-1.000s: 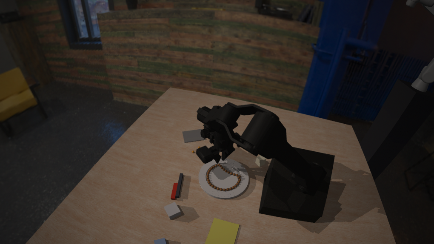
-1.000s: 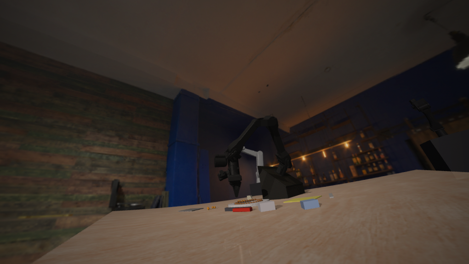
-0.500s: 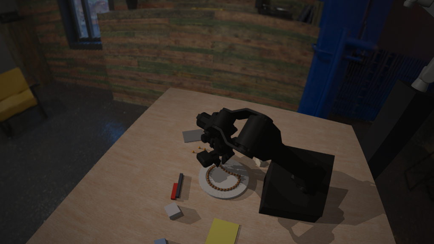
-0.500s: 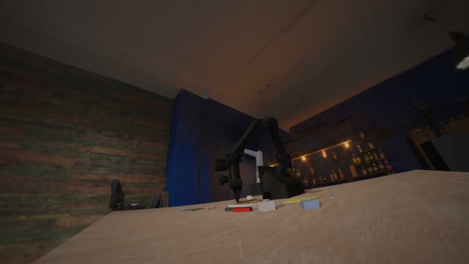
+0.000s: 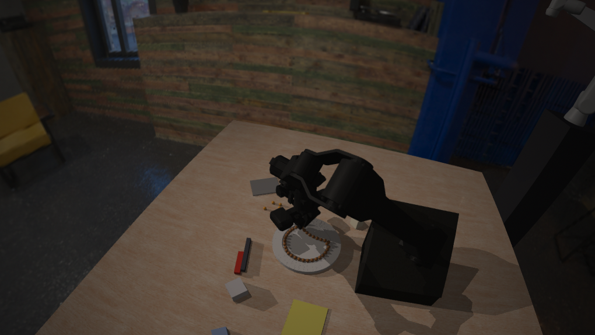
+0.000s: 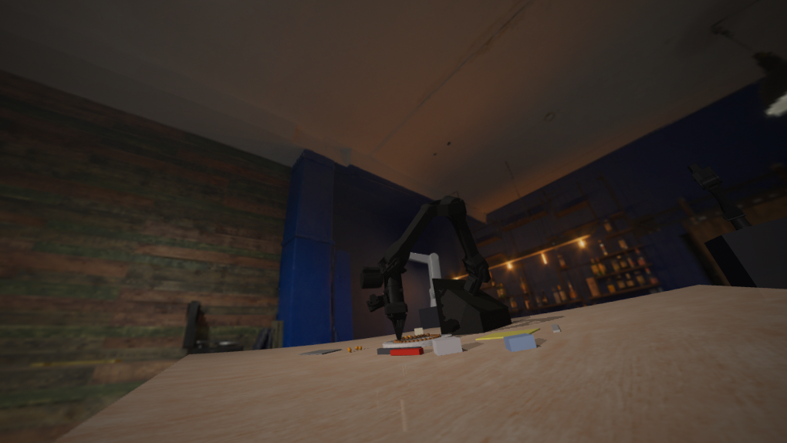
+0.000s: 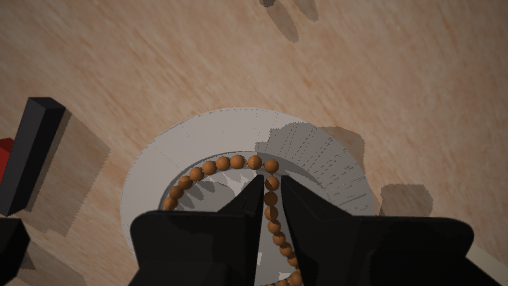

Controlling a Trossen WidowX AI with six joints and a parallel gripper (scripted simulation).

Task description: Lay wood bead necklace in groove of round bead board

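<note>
Right now my gripper tip is 30 mm past the round white bead board, 50 mm to the right of it and 10 mm above it. Also, from my gripper tip: grey tile (170 mm ahead, 160 mm to the right, 10 mm below); then dark bar (130 mm ahead, 150 mm to the left, 10 mm below); then pale cube (170 mm behind, 70 mm to the right).
</note>
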